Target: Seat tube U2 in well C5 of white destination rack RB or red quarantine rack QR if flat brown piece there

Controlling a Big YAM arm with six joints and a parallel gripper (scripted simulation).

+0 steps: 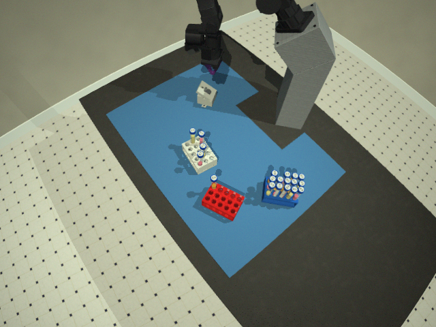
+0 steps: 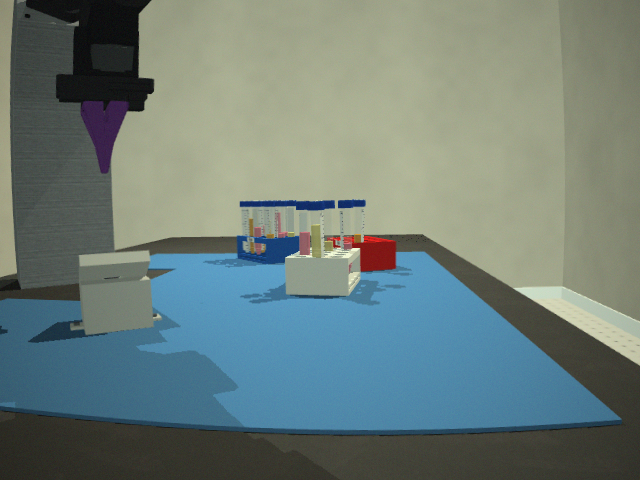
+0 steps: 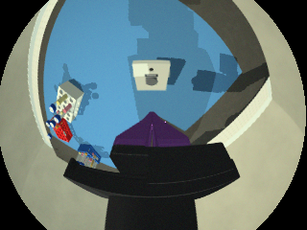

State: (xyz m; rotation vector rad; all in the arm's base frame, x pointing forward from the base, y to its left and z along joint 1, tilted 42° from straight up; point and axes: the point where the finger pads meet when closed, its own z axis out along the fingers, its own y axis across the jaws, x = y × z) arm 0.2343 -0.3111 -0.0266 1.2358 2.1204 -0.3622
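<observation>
The grey done button box is 10 mm to the right of my hand and 140 mm below it. From my hand the other things lie so: white rack RB: 260 mm ahead, 160 mm to the left, 140 mm below; red rack QR: 360 mm ahead, 350 mm to the left, 140 mm below.
</observation>
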